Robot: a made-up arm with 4 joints. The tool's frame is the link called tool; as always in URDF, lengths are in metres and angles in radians. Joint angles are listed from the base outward.
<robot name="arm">
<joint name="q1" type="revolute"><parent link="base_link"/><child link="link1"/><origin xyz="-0.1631 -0.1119 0.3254"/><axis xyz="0 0 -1"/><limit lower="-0.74" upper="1.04"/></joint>
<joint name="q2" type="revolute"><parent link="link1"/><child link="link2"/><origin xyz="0.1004 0.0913 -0.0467"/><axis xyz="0 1 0"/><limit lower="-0.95" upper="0.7"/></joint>
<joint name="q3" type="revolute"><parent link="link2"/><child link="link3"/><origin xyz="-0.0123 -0.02 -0.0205"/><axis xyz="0 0 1"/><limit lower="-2.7" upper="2.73"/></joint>
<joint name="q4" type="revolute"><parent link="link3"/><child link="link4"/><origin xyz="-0.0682 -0.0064 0.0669"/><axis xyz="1 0 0"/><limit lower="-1.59" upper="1.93"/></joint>
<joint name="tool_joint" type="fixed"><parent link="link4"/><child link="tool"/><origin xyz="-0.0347 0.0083 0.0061" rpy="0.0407 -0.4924 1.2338"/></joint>
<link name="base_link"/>
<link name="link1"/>
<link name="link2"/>
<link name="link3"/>
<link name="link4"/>
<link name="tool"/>
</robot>
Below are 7 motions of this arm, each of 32 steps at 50 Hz.
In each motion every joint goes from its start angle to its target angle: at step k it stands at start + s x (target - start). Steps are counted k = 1, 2, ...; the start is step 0. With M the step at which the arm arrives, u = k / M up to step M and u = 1 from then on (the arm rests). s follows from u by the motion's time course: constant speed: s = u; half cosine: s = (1 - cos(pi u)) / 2; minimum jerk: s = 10 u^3 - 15 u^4 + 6 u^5.
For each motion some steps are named. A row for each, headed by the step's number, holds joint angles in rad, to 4 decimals.
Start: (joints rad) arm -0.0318 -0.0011 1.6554 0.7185
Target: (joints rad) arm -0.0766 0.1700 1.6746 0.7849
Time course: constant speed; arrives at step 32
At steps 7, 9, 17, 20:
7: -0.0416 0.0363 1.6596 0.7330
9: -0.0444 0.0470 1.6608 0.7372
17: -0.0556 0.0898 1.6656 0.7538
20: -0.0598 0.1058 1.6674 0.7600

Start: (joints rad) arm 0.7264 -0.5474 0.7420 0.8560
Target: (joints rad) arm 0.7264 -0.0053 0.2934 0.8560
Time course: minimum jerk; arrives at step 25
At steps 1, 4, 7, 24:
1: 0.7264 -0.5471 0.7417 0.8560
4: 0.7264 -0.5302 0.7278 0.8560
7: 0.7264 -0.4728 0.6803 0.8560
24: 0.7264 -0.0056 0.2937 0.8560

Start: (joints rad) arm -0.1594 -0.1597 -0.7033 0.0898
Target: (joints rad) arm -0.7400 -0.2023 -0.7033 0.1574
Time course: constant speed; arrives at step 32
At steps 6, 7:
6: -0.2683 -0.1677 -0.7033 0.1025
7: -0.2864 -0.1690 -0.7033 0.1046

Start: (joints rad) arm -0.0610 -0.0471 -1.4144 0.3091
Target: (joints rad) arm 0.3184 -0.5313 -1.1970 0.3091
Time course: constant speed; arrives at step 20
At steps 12, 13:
12: 0.1666 -0.3376 -1.2840 0.3091
13: 0.1856 -0.3618 -1.2731 0.3091

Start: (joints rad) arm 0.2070 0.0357 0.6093 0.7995
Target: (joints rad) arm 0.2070 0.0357 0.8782 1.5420
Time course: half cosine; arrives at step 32
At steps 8, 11, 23, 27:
8: 0.2070 0.0357 0.6487 0.9082
11: 0.2070 0.0357 0.6804 0.9957
23: 0.2070 0.0357 0.8290 1.4063
27: 0.2070 0.0357 0.8623 1.4982

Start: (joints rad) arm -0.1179 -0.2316 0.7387 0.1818
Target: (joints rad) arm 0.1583 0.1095 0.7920 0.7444
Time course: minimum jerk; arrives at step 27
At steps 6, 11, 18, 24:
6: -0.0968 -0.2055 0.7428 0.2248
11: -0.0267 -0.1189 0.7563 0.3676
18: 0.1003 0.0379 0.7808 0.6263
24: 0.1551 0.1056 0.7914 0.7379

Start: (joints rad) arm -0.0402 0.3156 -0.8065 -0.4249
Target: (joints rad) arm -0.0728 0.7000 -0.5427 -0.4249
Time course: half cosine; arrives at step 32
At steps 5, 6, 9, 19, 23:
5: -0.0421 0.3383 -0.7909 -0.4249
6: -0.0429 0.3480 -0.7843 -0.4249
9: -0.0462 0.3859 -0.7583 -0.4249
19: -0.0612 0.5636 -0.6363 -0.4249
23: -0.0668 0.6297 -0.5909 -0.4249

